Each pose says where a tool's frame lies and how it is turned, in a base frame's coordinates. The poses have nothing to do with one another.
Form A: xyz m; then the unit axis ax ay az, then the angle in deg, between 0 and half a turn.
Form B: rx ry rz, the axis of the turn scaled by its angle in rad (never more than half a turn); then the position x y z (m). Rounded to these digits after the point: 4 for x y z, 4 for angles.
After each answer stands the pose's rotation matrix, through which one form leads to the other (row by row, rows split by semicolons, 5 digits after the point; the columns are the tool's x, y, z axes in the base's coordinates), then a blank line. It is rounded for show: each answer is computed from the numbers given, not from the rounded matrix.
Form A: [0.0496, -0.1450, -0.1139, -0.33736, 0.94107, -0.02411, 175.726]
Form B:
[-1.0347, 2.8863, -0.0739, 0.0496, -0.1450, -0.1139]
-0.76991 -0.63228 0.08638; -0.63587 0.77153 -0.02017; -0.05389 -0.07046 -0.99606

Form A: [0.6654, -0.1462, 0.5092, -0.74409, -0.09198, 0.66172, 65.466]
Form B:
[-0.8502, -0.1051, 0.7561, 0.6654, -0.1462, 0.5092]
0.73900 -0.56195 -0.37160; 0.64200 0.42018 0.64132; -0.20425 -0.71250 0.67129

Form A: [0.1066, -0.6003, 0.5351, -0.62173, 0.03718, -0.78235, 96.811]
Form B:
[-1.0505, 0.0628, -1.3219, 0.1066, -0.6003, 0.5351]
0.31380 0.75097 0.58101; -0.80269 -0.11705 0.58480; 0.50718 -0.64988 0.56606

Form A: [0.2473, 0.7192, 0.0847, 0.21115, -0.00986, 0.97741, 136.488]
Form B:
[0.5030, -0.0235, 2.3283, 0.2473, 0.7192, 0.0847]
-0.64831 -0.67654 0.34926; 0.66936 -0.72506 -0.16200; 0.36284 0.12875 0.92291

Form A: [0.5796, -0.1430, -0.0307, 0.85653, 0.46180, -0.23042, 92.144]
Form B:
[1.3775, 0.7427, -0.3706, 0.5796, -0.1430, -0.0307]
0.72368 0.64060 0.25673; 0.18009 0.18383 -0.96632; -0.66622 0.74554 0.01767

